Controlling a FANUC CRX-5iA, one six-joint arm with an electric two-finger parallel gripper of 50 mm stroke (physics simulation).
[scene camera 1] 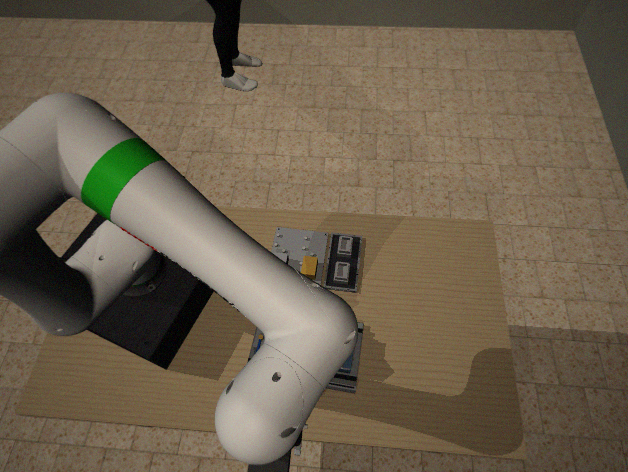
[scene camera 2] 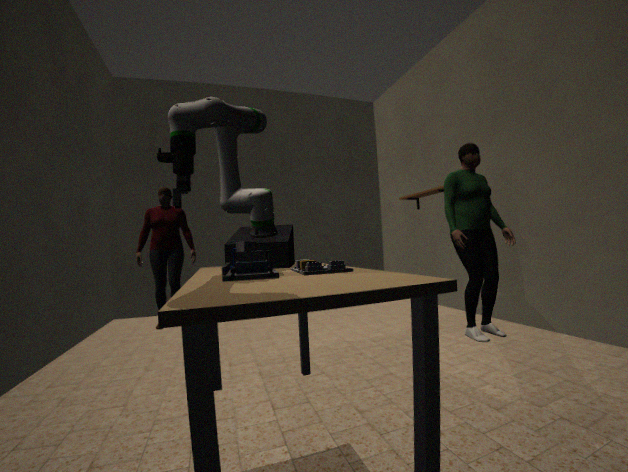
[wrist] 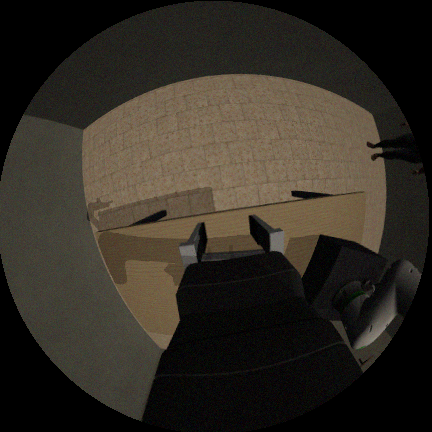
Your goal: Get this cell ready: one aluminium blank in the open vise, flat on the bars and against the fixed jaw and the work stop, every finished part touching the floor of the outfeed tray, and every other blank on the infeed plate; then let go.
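Where they show: gripper, between the fingertips: (scene camera 2: 177, 207) (wrist: 227, 227); arm's base, origin of its link: (scene camera 2: 264, 233) (wrist: 346, 294).
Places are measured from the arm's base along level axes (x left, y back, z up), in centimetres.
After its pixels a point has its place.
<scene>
My gripper (scene camera 2: 177, 197) @(x -41.8, y -42.4, z 8.9 cm) (wrist: 227, 227) @(x -41.8, y -42.4, z 8.9 cm) is open and empty, high above the table's edge beyond the vise. The vise (scene camera 1: 347, 363) @(x -20.9, y -56.0, z -12.3 cm) (scene camera 2: 251, 264) @(x -17.4, y -57.6, z -13.2 cm) is mostly hidden under my arm in scene camera 1; a strip of its edge shows behind the fingers in the wrist view. What lies in its jaws cannot be told. The grey infeed plate (scene camera 1: 293, 241) @(x 18.1, y -39.6, z -17.4 cm) has small pegs and bears a yellow-orange block (scene camera 1: 309, 265) @(x 8.0, y -45.2, z -13.8 cm); its near part is hidden by my arm. The dark outfeed tray (scene camera 1: 356, 259) @(x 12.0, y -59.5, z -17.7 cm) beside it holds two grey pocketed parts, one (scene camera 1: 345, 245) @(x 15.8, y -56.1, z -15.6 cm) farther back and one (scene camera 1: 341, 272) @(x 6.6, y -54.8, z -15.6 cm) nearer; their floor contact is unclear.
My forearm crosses over the wooden table (scene camera 1: 431, 284) @(x 4.1, y -81.9, z -18.2 cm) (scene camera 2: 324, 289) @(x -6.5, y -94.2, z -18.3 cm) (wrist: 145, 305) @(x -0.6, y -88.8, z -18.3 cm). The black robot pedestal (scene camera 2: 284, 246) @(x 6.1, y -18.2, z -7.5 cm) (wrist: 340, 270) @(x -12.8, y -5.6, z -3.6 cm) stands at the table's side. A person in green (scene camera 2: 469, 203) stands to the right in scene camera 2, and one in red (scene camera 2: 163, 228) stands behind the gripper.
</scene>
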